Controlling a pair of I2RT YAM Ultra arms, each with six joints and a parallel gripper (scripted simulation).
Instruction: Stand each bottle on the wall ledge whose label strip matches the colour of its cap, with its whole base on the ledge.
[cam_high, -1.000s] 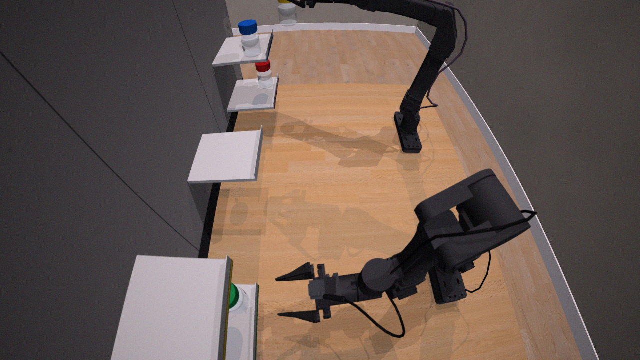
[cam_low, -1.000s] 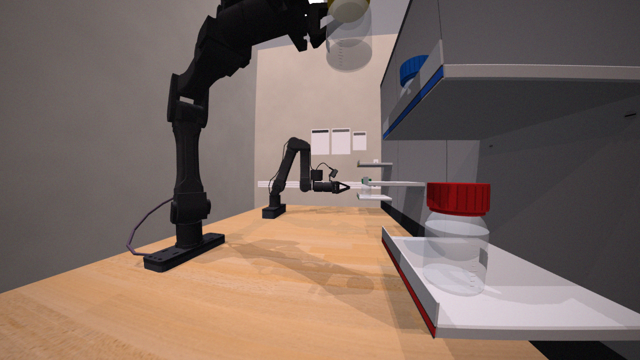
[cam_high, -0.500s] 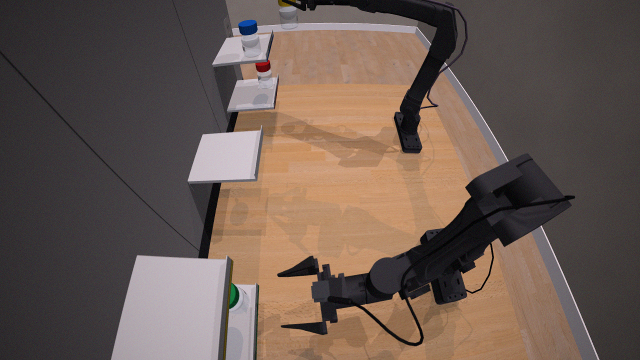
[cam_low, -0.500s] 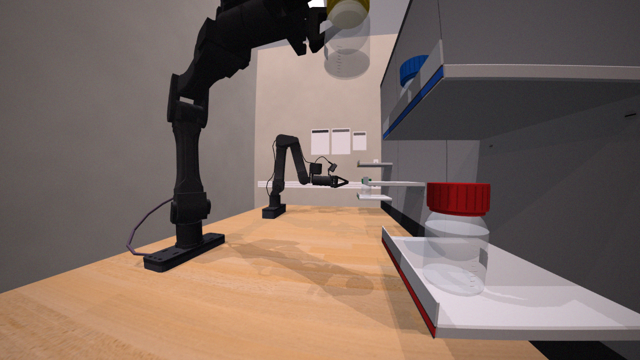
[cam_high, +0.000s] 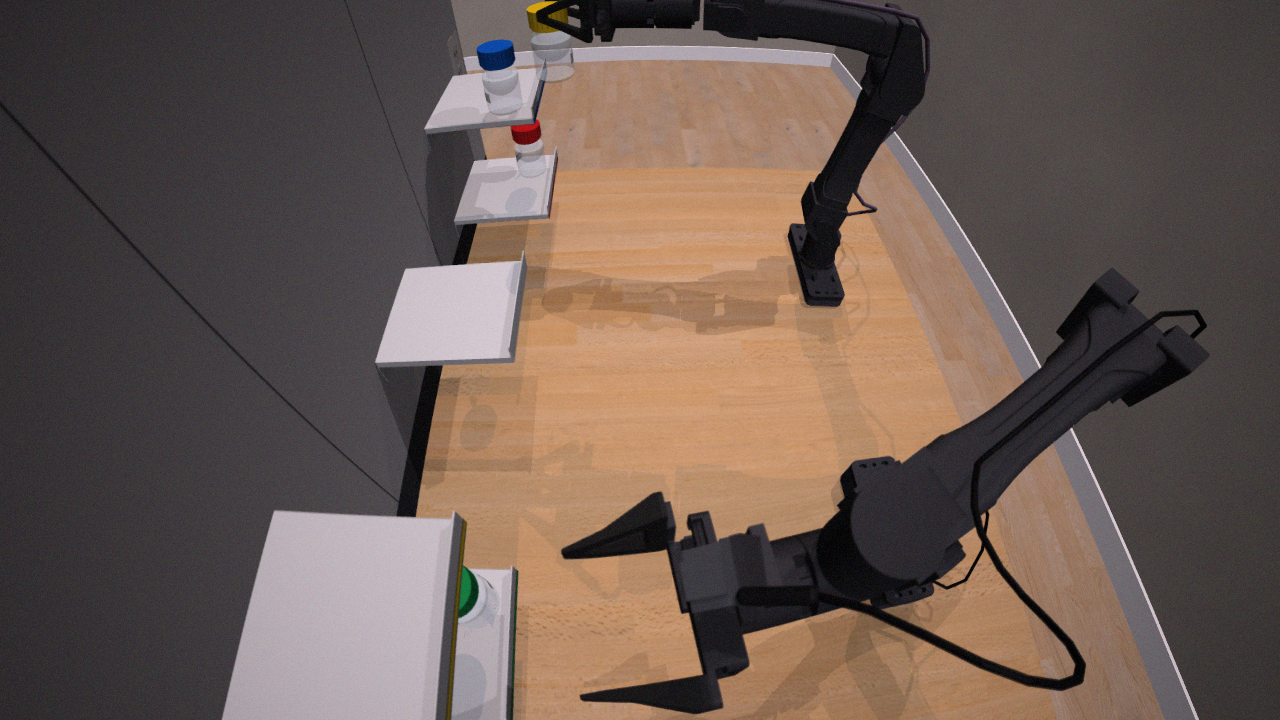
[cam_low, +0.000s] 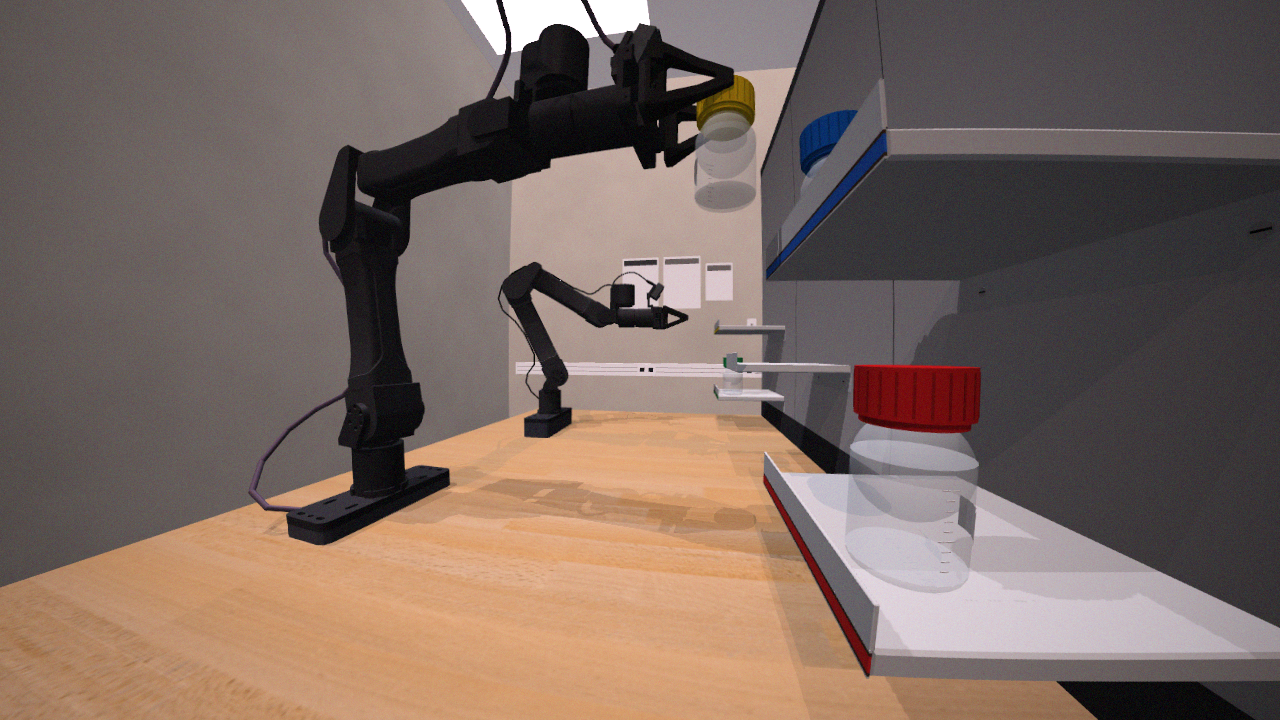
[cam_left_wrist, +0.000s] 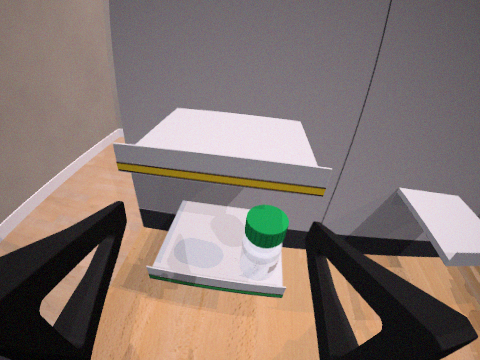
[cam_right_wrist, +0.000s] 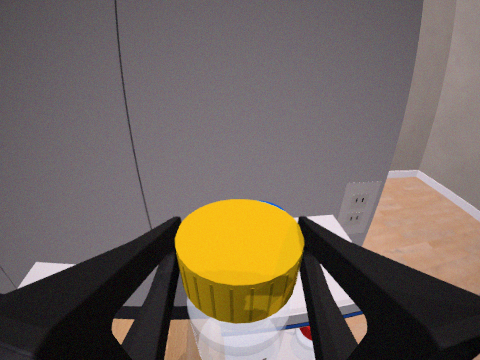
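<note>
Now: the yellow-capped bottle 50 mm below my right hand. Round my right hand: grey wall 210 mm ahead, 330 mm to the left, 10 mm below; blue-capped bottle 90 mm ahead, 20 mm to the right, 110 mm below; red-capped bottle 90 mm ahead, 120 mm to the right, 300 mm below.
</note>
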